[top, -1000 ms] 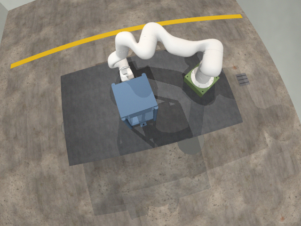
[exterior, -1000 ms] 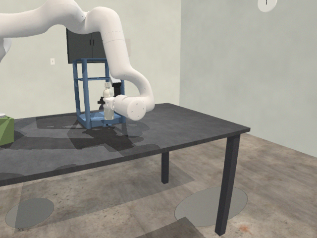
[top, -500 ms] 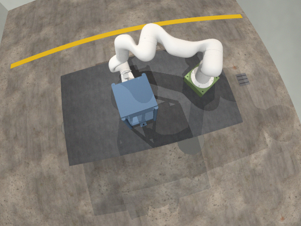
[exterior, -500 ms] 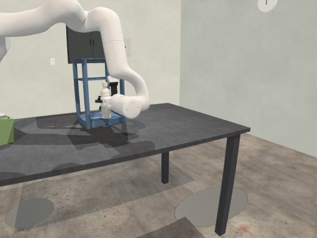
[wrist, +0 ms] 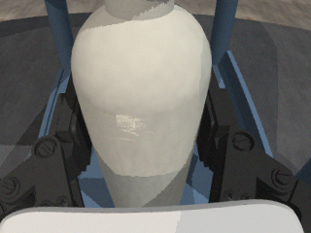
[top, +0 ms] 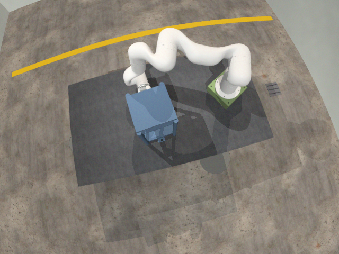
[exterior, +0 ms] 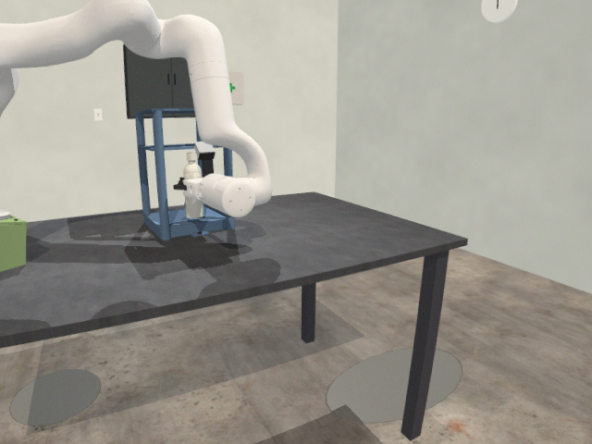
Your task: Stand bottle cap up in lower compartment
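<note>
Right now the shelving unit is 8 cm to the left of my hand and 3 cm above it. Round my hand: white bottle 2 cm above.
</note>
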